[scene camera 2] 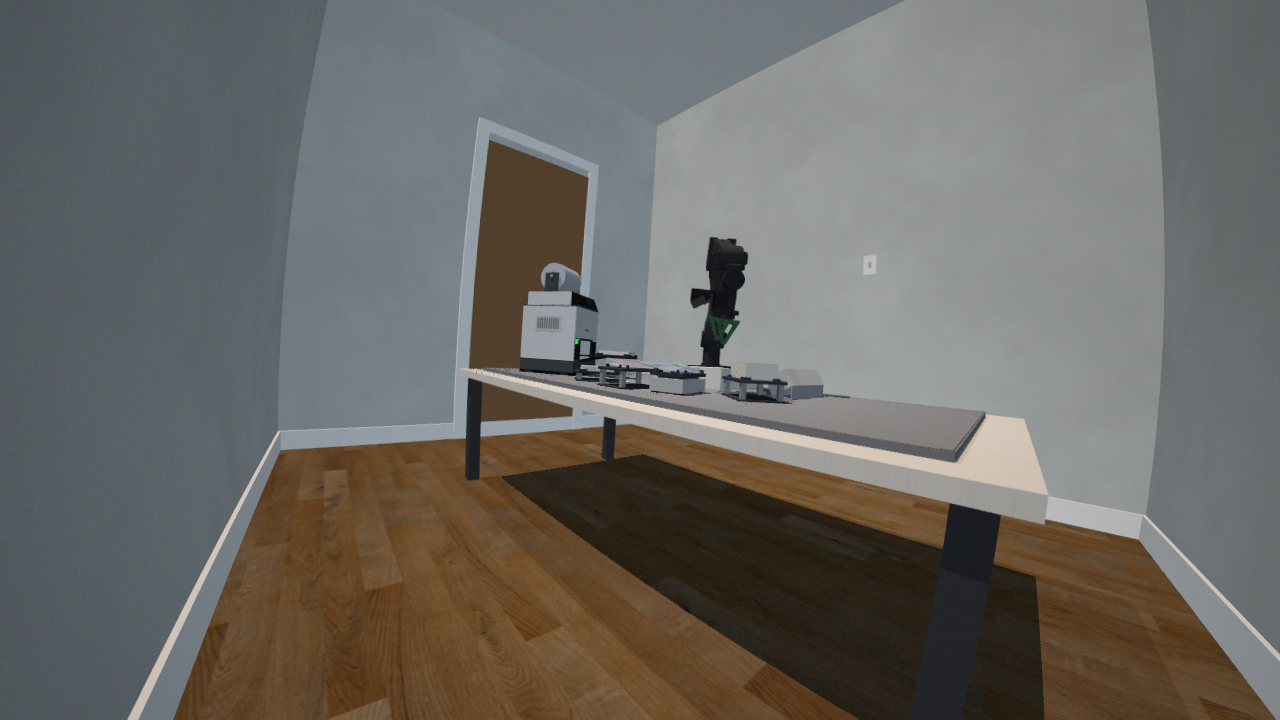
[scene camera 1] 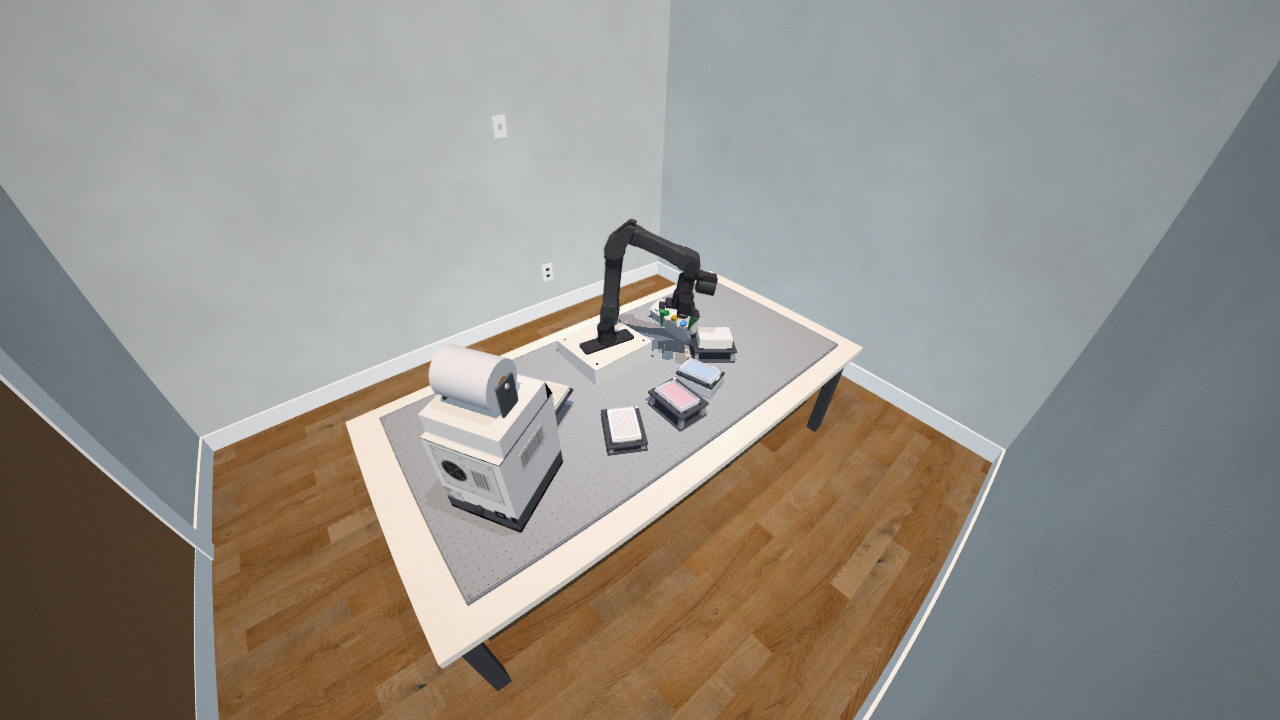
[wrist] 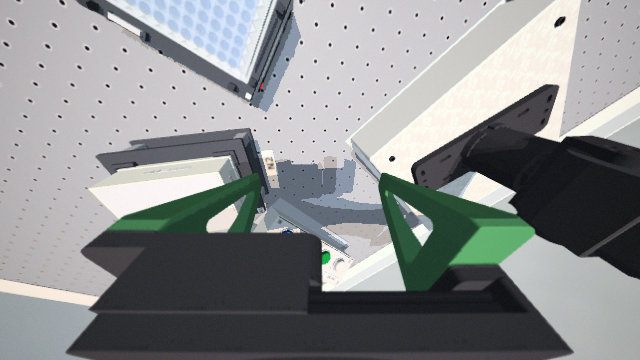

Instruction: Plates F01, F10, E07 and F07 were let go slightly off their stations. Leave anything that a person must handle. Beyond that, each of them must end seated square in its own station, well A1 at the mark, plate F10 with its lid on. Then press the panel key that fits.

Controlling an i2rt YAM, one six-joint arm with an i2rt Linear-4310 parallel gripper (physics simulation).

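Note:
My gripper [scene camera 1: 678,321] [scene camera 2: 724,342] [wrist: 319,179] is open and empty, pointing down above the key panel [scene camera 2: 801,385] [wrist: 280,214]. In the wrist view the panel is partly hidden by the gripper body; a green key [wrist: 325,258] and part of a blue key show. A cream block-like plate [scene camera 1: 715,337] [scene camera 2: 754,368] [wrist: 160,187] sits on the dark raised station labelled N2, left of the fingers. A blue-welled plate [scene camera 1: 699,371] [wrist: 215,30], a pink plate [scene camera 1: 677,394] and a white plate [scene camera 1: 623,424] sit on further stations. Plate names are unreadable, and seating is too small to tell.
A tall white instrument [scene camera 1: 528,447] [scene camera 2: 556,335] with a roll on top stands at the other end of the table. Another pale plate [scene camera 1: 560,394] is partly hidden behind it. The cream robot base [scene camera 1: 608,365] [wrist: 500,75] stands beside the panel.

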